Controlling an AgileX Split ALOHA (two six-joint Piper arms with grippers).
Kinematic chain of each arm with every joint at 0, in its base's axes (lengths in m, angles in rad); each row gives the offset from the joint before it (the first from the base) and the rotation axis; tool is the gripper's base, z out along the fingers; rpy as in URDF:
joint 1: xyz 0 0 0.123 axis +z
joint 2: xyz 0 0 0 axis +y
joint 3: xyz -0.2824 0 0.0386 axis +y
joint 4: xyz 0.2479 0 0.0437 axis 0.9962 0 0.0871
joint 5: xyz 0 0 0 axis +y
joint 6: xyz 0.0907 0 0.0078 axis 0.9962 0 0.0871
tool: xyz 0 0 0 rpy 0 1.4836 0
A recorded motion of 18 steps. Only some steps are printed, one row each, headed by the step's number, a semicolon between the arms.
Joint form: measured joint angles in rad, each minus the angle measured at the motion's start. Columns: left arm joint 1, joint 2, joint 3, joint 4, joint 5, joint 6; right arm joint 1, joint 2, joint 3, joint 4, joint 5, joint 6.
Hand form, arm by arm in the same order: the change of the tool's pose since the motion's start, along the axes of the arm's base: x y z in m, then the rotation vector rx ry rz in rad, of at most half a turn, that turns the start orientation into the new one. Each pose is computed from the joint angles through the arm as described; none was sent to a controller.
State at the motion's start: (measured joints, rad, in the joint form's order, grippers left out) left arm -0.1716 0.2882 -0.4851 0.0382 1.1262 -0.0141; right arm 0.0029 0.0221 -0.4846 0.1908 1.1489 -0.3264
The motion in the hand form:
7: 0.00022 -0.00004 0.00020 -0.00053 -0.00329 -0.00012; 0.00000 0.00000 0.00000 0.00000 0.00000 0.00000
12: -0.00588 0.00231 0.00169 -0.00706 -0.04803 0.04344; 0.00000 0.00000 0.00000 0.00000 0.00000 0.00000
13: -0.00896 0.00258 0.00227 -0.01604 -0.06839 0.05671; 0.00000 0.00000 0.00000 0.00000 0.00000 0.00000
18: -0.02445 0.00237 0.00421 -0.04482 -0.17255 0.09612; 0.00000 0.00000 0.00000 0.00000 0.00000 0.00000
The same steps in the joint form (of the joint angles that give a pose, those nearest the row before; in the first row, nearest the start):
7: -0.0001 0.0000 0.0000 0.0001 -0.0033 -0.0001; 0.0000 0.0000 0.0000 0.0000 0.0000 0.0000
12: 0.0437 -0.0445 0.0000 0.0000 -0.0041 0.0002; 0.0000 0.0000 0.0000 0.0000 0.0000 0.0000
13: 0.0585 -0.0659 0.0000 -0.0062 -0.0041 -0.0005; 0.0000 0.0000 0.0000 0.0000 0.0000 0.0000
18: 0.1200 -0.1725 0.0000 -0.0382 -0.0041 0.0141; 0.0000 0.0000 0.0000 0.0000 0.0000 0.0000

